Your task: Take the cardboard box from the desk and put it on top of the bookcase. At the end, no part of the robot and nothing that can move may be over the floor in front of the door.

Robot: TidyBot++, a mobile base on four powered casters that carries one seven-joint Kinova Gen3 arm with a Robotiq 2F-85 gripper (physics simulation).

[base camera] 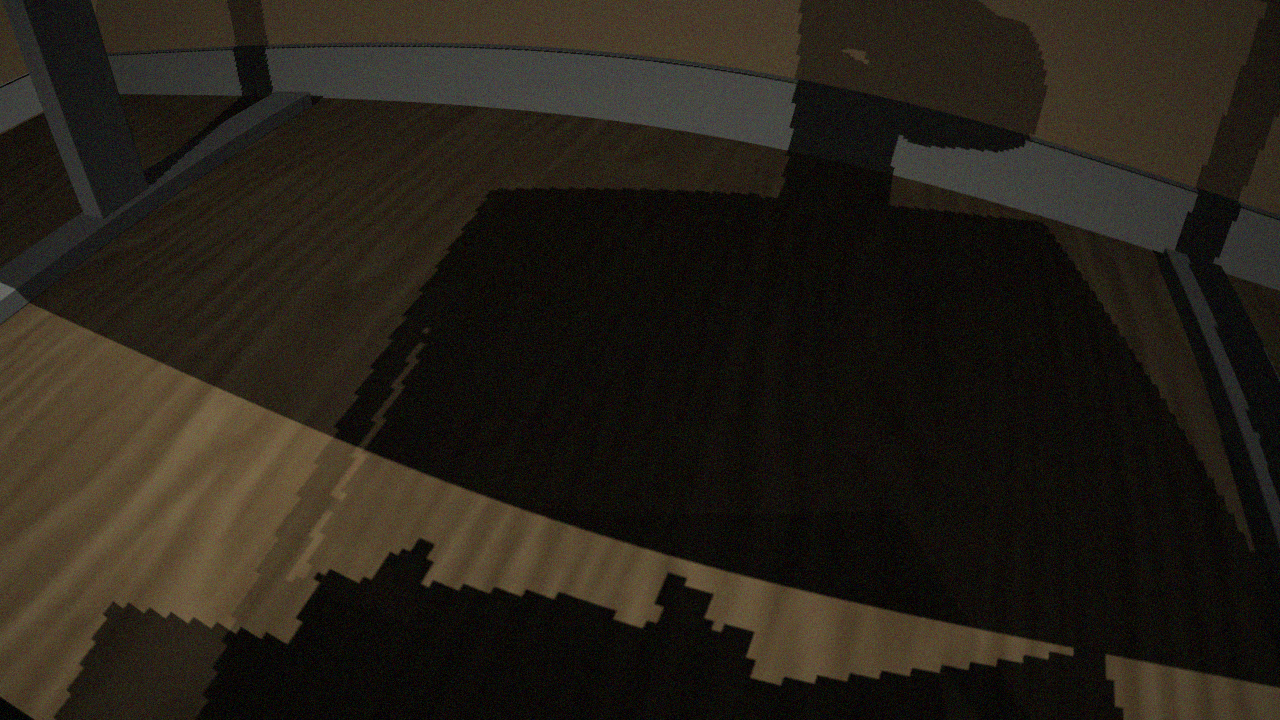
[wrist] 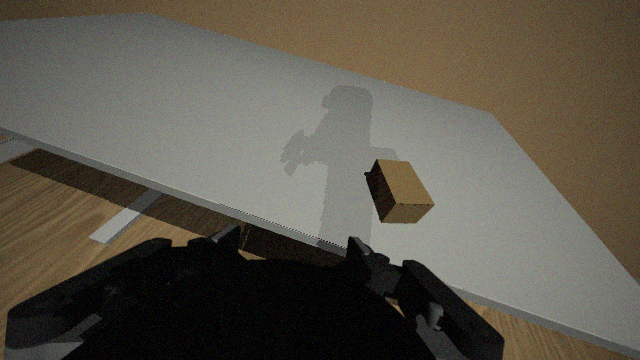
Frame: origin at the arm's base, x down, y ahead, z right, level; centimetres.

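Where they show: gripper, fingertip midpoint: (wrist: pixel 294 243).
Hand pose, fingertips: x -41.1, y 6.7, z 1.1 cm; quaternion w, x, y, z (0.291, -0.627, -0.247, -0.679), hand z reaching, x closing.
Each offset is from my fingertips to the top centre of the thing. "spot": to the spot under its first point. Level surfaces: height alone.
The small brown cardboard box @(dx +3.7, dy +12.5, dz +16.3 cm) (wrist: pixel 406 187) lies on the right part of the light grey desk @(dx +8.8 cm) (wrist: pixel 150 90) in the wrist view. My gripper (wrist: pixel 294 243) is open and empty at the bottom of the wrist view, with its fingertips seen over the desk's near edge. The box is apart from the fingers, beyond them and to the right. The gripper does not show in the base camera view. The bookcase and the door do not show in either view.
In the base camera view, one desk leg @(spot: dx +64.4, dy +66.6, dz -65.6 cm) (base camera: pixel 76 107) with its foot stands at the left, and another foot (base camera: pixel 1230 394) lies at the right. A skirting board (base camera: pixel 537 89) runs along the wall behind. Dark shadows lie on the wooden floor @(dx +80.8 cm) (base camera: pixel 179 429).
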